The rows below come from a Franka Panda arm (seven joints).
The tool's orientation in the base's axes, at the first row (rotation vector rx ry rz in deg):
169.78, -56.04, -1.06
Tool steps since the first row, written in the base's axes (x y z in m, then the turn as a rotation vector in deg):
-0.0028, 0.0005, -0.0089, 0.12, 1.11, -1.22
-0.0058, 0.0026, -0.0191, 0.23, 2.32, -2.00
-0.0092, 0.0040, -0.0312, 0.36, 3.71, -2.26
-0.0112, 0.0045, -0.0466, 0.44, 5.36, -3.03
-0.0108, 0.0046, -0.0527, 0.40, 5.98, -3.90
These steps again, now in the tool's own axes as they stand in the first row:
-0.0025, 0.0011, 0.0089, -0.56, -0.99, 1.20
-0.0061, 0.0009, 0.0192, -1.19, -2.05, 1.96
-0.0096, 0.0015, 0.0313, -1.91, -3.25, 2.19
-0.0115, 0.0019, 0.0467, -2.82, -4.64, 2.93
-0.0112, 0.0015, 0.0528, -3.22, -5.13, 3.79

